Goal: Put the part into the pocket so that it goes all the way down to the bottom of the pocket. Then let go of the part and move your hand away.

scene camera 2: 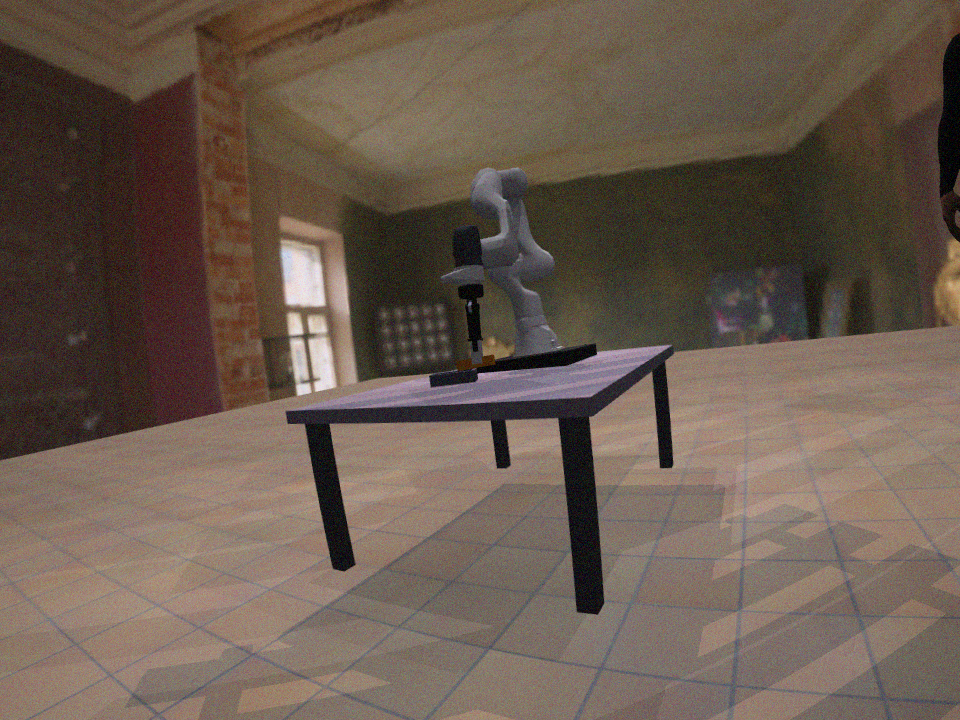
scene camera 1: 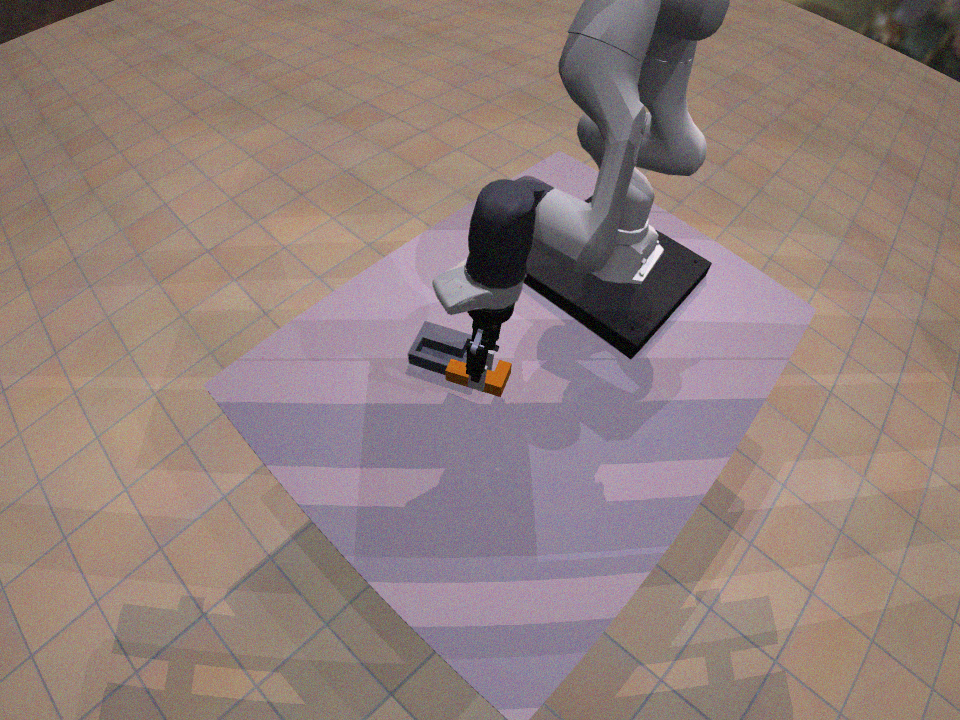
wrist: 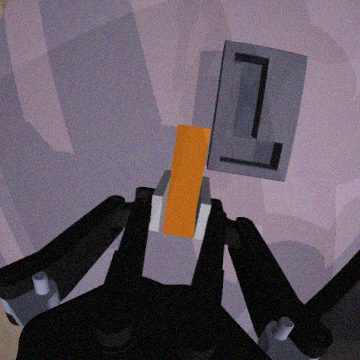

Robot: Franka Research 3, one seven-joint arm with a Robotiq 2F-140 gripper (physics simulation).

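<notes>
The orange part [scene camera 1: 498, 378] [scene camera 2: 487, 360] [wrist: 190, 155] is held slightly above the table, beside the grey block. Its long bar shows in the wrist view; its short leg is hidden there behind a finger. My gripper [scene camera 1: 476, 375] [scene camera 2: 476, 357] [wrist: 184, 186] points down and is shut on the part, with one pad on each side of the bar. The grey block [scene camera 1: 443, 333] [scene camera 2: 453, 378] [wrist: 288, 100] lies on the table, with an L-shaped pocket [wrist: 247, 100] open at its top. The pocket is to the right of the part in the wrist view, and the part is outside it.
The lilac table [scene camera 1: 449, 604] [scene camera 2: 465, 412] carries the block and the arm's black base plate [scene camera 1: 589, 306] [scene camera 2: 569, 357]. The base plate stands behind and to the right of the gripper in scene camera 1. Shadows fall across the table.
</notes>
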